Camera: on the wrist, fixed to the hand. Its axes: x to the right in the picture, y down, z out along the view.
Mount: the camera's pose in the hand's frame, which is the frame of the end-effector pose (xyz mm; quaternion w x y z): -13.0 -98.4 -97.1 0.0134 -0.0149 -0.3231 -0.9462
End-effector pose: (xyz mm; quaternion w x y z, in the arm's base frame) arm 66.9 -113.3 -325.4 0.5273 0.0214 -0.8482 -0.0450
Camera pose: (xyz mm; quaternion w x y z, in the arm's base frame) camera 158.6 -215.3 -304.0 0.3092 -0.7804 0.1608 0.5191
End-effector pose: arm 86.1 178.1 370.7 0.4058 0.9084 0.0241 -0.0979
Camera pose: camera 76.6 316.5 364.4 0.0659 0.0483 -0.7302 0.6784
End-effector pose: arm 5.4 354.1 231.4 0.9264 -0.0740 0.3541 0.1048
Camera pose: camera -42.0 236.6 174.6 0.2249 -0.3160 -0.3661 -0.8459
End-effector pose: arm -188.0 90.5 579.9 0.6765 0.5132 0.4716 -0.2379
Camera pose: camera -311.3 142.2 542.4 0.0560 0.5263 -0.2769 0.8020
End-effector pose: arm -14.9 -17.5 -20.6 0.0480 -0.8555 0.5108 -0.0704
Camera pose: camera 47.9 39.6 89.3 0.0863 -0.5182 -0.8170 0.2376
